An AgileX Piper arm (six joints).
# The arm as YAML. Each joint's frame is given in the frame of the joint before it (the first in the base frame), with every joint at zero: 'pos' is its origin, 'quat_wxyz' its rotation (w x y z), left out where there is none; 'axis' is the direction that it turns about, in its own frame. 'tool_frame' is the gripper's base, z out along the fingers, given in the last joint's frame.
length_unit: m
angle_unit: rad
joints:
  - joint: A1
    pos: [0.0, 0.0, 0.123]
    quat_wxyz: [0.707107, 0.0, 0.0, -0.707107]
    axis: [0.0, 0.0, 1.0]
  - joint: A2
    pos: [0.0, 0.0, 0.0]
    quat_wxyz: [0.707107, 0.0, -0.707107, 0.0]
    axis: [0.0, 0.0, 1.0]
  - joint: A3
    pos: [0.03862, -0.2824, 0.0]
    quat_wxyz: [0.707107, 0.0, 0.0, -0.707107]
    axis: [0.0, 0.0, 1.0]
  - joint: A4
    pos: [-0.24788, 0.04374, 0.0]
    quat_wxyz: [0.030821, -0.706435, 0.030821, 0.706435]
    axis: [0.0, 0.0, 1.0]
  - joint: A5
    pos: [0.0, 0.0, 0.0]
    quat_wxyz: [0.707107, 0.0, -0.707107, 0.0]
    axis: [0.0, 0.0, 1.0]
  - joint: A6
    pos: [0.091, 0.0, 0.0]
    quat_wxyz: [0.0, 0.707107, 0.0, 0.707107]
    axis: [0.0, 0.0, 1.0]
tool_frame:
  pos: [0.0, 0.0, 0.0]
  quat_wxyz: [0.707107, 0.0, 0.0, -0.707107]
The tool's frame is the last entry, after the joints.
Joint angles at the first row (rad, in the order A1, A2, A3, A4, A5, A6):
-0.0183 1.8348 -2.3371 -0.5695 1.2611 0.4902
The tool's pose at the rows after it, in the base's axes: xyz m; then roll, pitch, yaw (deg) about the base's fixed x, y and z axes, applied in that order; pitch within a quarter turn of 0, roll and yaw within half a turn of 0:
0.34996 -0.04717 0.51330 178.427 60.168 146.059
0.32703 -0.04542 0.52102 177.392 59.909 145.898
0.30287 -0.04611 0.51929 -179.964 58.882 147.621
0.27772 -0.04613 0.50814 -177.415 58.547 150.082
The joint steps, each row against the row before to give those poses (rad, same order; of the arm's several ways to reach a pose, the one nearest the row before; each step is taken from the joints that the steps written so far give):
0.0000 -0.0620 0.0154 0.0804 0.0026 -0.0237
0.0000 -0.0825 0.0762 0.0176 0.0025 -0.0065
0.0000 -0.0994 0.1313 -0.0151 -0.0029 0.0037
0.0000 -0.1253 0.1963 -0.0165 -0.0541 0.0147

